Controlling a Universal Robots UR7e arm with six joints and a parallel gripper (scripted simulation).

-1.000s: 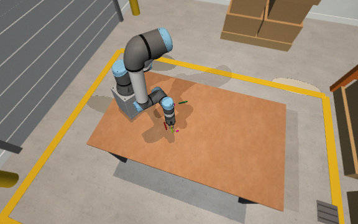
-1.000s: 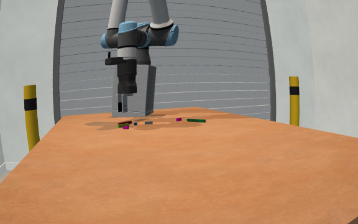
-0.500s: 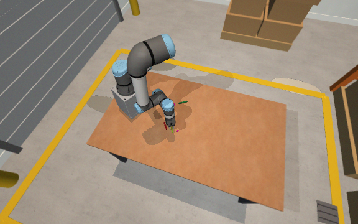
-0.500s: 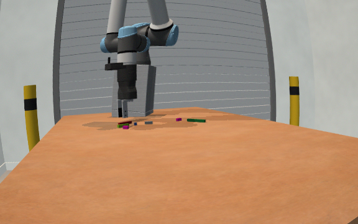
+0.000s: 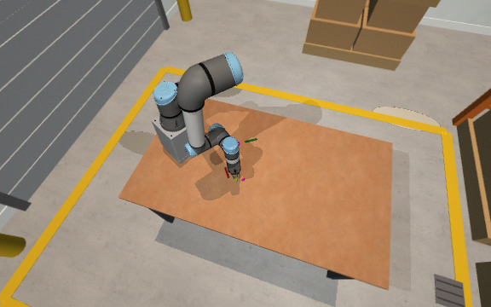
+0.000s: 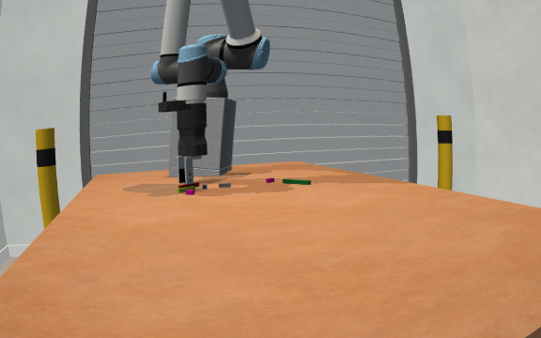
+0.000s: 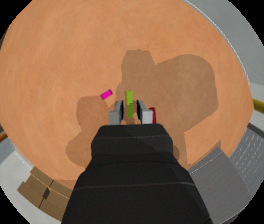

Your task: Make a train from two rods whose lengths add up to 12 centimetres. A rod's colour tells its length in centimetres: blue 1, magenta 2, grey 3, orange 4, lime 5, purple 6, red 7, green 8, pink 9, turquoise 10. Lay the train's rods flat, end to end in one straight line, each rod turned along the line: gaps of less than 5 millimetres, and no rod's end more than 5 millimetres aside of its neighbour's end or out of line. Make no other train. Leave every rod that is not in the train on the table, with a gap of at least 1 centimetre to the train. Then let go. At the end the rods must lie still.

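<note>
Now: the lime rod 30 mm below my hand. Round my hand: red rod (60 mm behind, 20 mm to the left, 30 mm below); blue rod (20 mm behind, 50 mm to the left, 30 mm below); grey rod (20 mm behind, 110 mm to the left, 30 mm below).
</note>
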